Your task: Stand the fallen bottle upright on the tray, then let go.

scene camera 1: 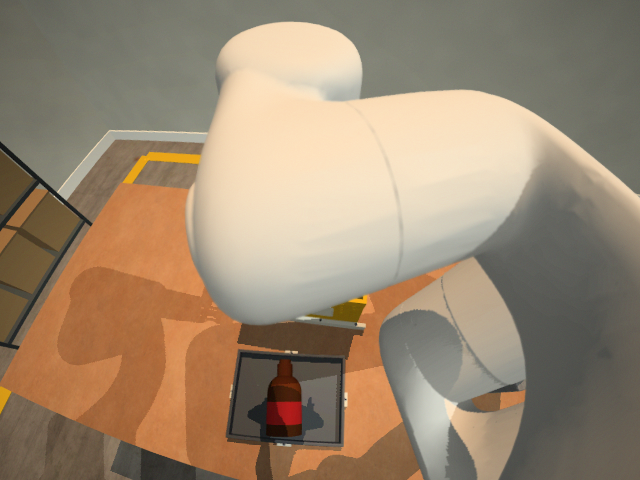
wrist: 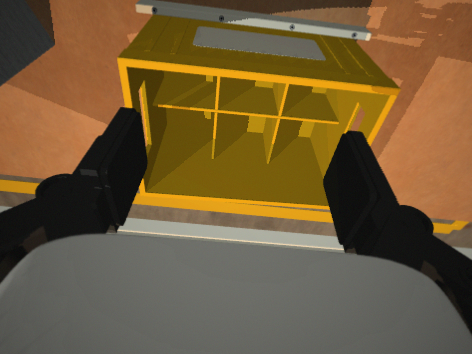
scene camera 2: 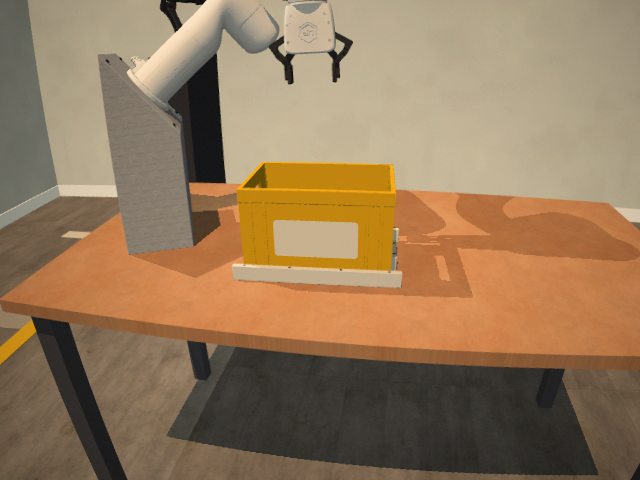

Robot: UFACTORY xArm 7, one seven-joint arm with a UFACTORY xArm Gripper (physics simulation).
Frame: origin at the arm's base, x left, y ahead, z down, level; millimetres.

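Seen in the pictures: gripper, fingertip midpoint: (wrist: 239, 146) (scene camera 2: 312, 82); arm's base at its link origin: (scene camera 2: 147, 91).
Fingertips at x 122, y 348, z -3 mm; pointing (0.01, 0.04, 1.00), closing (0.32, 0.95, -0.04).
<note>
Pixels of each thing's top centre, then the offset from my fingertips to it. "spot": a spot on its surface instead. Level surfaces: height alone.
- brown bottle at its top centre: (scene camera 1: 282, 396) dx +158, dy -11, dz +258 mm
- shallow dark grey tray at a spot on its surface: (scene camera 1: 253, 374) spot: dx +151, dy +81, dz +332 mm
- yellow crate at its top centre: (wrist: 250, 150) (scene camera 2: 321, 175) (scene camera 1: 304, 253) dx -111, dy +67, dz +162 mm
- table at its surface level: dz +337 mm
A brown bottle (scene camera 1: 284, 412) with a red label lies on its side in the shallow dark grey tray (scene camera 1: 253, 374) in scene camera 1. Its neck points to the tray's far side, toward the yellow crate, and its base is near the opposite rim. My gripper (scene camera 2: 312, 80) (wrist: 239, 146) is open and empty, high above the yellow crate (scene camera 1: 347, 311) (scene camera 2: 258, 237) (wrist: 172, 37), with the fingers pointing down. In scene camera 1 the arm hides the gripper. The bottle and tray do not show in scene camera 2 or the wrist view.
The crate stands beside the tray, open at the top, with thin dividers inside. A pale strip (scene camera 1: 336, 323) (scene camera 2: 317, 276) (wrist: 320, 29) runs along its foot. The arm's grey pedestal (scene camera 2: 149, 170) stands on the table (scene camera 2: 465, 325). A shelf of boxes (scene camera 1: 77, 211) stands beyond the table.
</note>
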